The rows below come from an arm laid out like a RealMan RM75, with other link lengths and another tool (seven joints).
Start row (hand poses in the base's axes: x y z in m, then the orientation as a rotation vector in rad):
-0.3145 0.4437 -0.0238 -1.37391 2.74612 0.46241
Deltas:
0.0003 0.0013 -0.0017 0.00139 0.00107 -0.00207
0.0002 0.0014 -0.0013 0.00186 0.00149 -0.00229
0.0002 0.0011 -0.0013 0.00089 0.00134 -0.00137
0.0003 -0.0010 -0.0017 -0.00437 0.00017 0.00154
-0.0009 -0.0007 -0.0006 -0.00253 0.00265 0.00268
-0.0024 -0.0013 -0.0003 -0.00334 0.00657 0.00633
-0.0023 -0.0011 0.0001 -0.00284 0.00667 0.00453
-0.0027 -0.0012 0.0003 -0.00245 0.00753 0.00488
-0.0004 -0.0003 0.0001 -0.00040 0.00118 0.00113
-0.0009 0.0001 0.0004 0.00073 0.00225 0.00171
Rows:
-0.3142 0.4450 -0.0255 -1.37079 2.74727 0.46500
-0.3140 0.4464 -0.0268 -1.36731 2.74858 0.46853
-0.3138 0.4475 -0.0281 -1.36534 2.74985 0.47072
-0.3135 0.4465 -0.0298 -1.36852 2.75181 0.46520
-0.3144 0.4458 -0.0304 -1.37332 2.75396 0.46416
-0.3168 0.4445 -0.0307 -1.38415 2.75764 0.46542
-0.3191 0.4434 -0.0306 -1.39232 2.76207 0.46734
-0.3218 0.4422 -0.0303 -1.40107 2.76671 0.47051
-0.3222 0.4419 -0.0302 -1.40298 2.76724 0.47100
-0.3231 0.4420 -0.0298 -1.40567 2.76756 0.47388

